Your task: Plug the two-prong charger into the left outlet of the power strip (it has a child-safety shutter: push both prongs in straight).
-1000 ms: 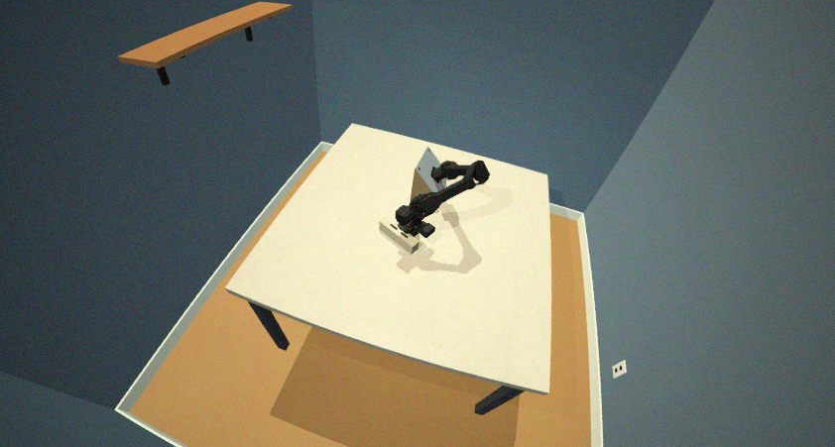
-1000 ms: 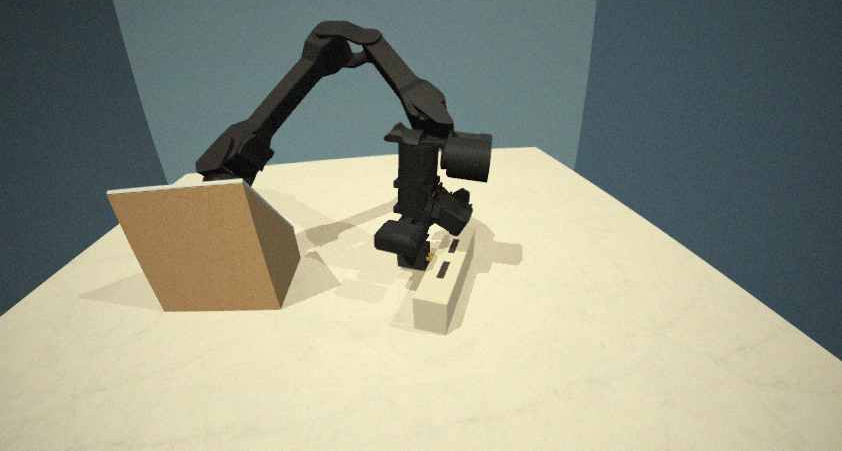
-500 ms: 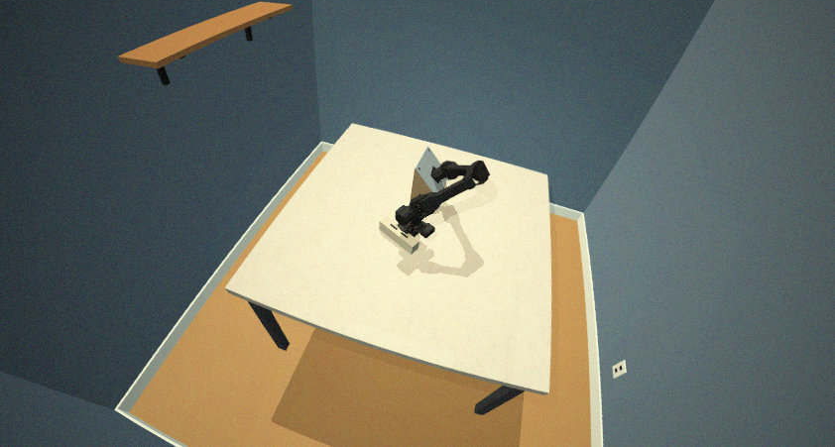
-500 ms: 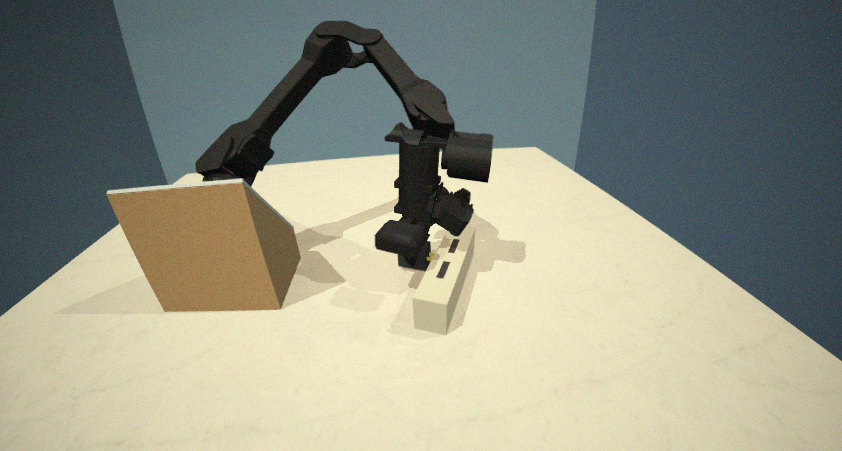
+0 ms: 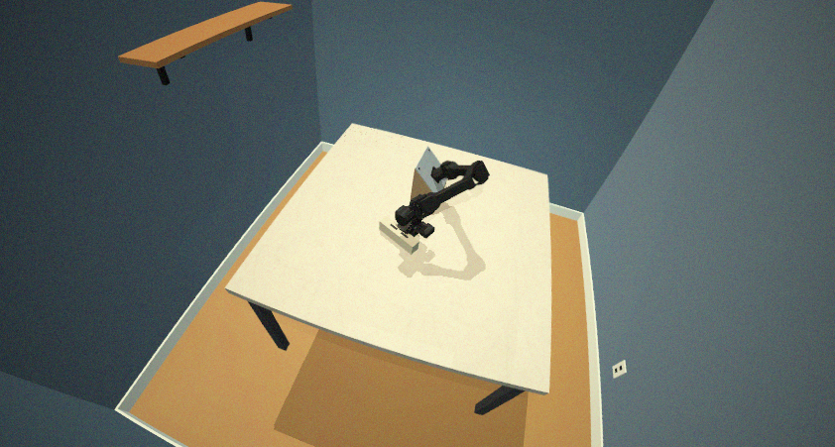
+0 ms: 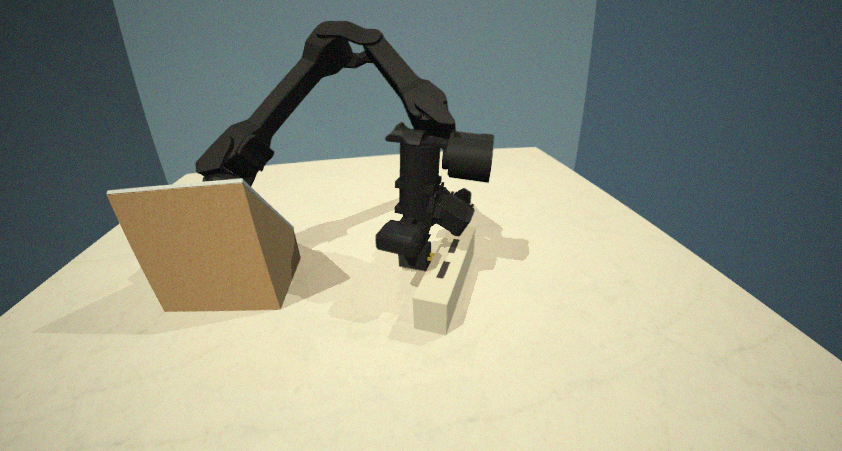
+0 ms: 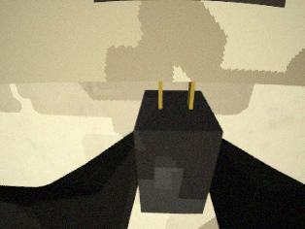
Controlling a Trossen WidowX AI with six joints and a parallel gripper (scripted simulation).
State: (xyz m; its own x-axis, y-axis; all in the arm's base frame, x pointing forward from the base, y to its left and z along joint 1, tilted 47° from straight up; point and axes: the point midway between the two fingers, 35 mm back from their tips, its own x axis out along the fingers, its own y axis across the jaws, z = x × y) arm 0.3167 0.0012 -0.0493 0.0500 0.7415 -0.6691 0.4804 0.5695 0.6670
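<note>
Now: the black charger 10 mm to the right of my gripper tip, 10 mm ahead of it and 10 mm above it.
</note>
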